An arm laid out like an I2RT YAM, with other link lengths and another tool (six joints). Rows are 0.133 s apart.
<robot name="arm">
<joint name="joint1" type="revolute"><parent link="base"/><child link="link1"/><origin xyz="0 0 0.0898"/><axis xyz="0 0 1"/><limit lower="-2.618" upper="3.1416"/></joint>
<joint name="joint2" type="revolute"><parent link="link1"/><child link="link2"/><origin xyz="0.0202 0.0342 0.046"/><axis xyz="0 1 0"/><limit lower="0" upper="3.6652"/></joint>
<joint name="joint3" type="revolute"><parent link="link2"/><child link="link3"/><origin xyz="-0.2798 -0.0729 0"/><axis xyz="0 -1 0"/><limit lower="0" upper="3.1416"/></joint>
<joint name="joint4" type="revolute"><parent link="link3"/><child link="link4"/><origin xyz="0.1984 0.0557 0.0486"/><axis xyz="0 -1 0"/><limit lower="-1.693" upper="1.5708"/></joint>
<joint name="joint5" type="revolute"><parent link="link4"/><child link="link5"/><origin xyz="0.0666 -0.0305 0.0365"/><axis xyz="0 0 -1"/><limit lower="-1.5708" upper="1.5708"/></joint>
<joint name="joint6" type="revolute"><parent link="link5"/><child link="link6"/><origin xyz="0.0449 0 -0.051"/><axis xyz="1 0 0"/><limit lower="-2.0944" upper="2.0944"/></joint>
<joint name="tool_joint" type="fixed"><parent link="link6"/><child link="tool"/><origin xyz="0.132 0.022 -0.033" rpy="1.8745 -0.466 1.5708"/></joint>
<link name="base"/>
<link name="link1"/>
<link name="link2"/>
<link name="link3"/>
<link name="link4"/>
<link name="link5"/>
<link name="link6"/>
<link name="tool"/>
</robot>
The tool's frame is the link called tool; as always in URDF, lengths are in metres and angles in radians.
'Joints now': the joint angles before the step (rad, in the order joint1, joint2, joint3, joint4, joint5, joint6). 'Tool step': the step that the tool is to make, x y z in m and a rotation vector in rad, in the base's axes. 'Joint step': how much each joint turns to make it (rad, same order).
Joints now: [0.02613, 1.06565, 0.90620, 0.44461, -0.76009, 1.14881]
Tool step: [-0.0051, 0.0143, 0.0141, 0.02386, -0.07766, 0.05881]
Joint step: [0.06142, 0.02917, -0.00281, 0.12735, 0.00878, 0.02404]
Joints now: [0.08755, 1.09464, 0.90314, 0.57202, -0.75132, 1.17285]
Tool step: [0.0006, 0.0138, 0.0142, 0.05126, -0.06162, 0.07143]
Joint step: [0.05549, 0.06710, -0.00007, 0.17751, 0.00402, 0.06346]
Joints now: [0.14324, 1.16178, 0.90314, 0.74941, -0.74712, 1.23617]
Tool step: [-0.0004, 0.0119, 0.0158, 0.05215, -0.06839, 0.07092]
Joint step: [0.04554, 0.07512, 0.01742, 0.17779, -0.00065, 0.06474]
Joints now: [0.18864, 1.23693, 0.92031, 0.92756, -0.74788, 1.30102]
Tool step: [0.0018, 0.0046, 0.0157, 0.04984, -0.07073, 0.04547]
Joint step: [0.01715, 0.07328, 0.03072, 0.16350, -0.00040, 0.06143]
